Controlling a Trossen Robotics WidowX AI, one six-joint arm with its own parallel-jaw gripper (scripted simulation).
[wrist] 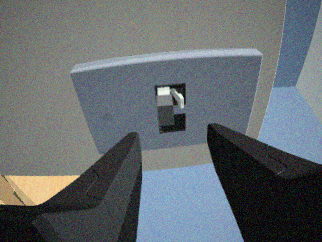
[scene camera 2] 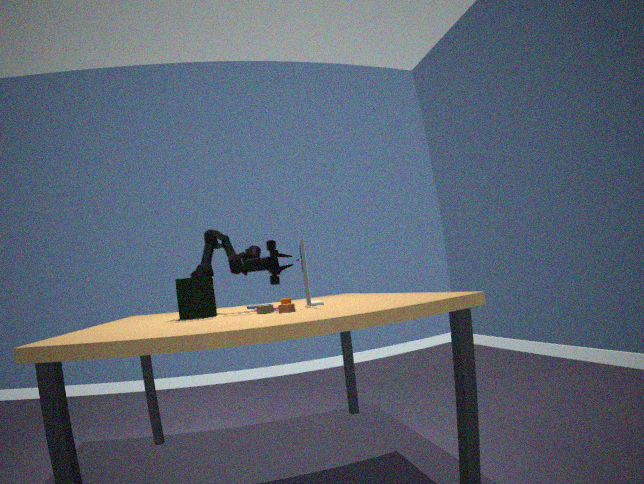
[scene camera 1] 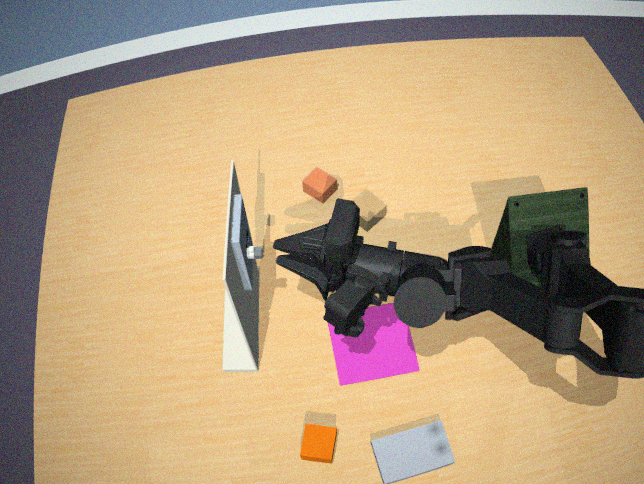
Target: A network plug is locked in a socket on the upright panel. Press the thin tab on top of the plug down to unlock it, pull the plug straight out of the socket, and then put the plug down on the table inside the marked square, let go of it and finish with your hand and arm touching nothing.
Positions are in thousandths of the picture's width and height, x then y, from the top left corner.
Labels:
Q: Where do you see a salmon block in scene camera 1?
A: At 496, 383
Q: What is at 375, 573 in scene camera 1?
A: A grey panel.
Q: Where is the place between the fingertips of my gripper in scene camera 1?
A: At 428, 520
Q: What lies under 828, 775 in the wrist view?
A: My gripper.

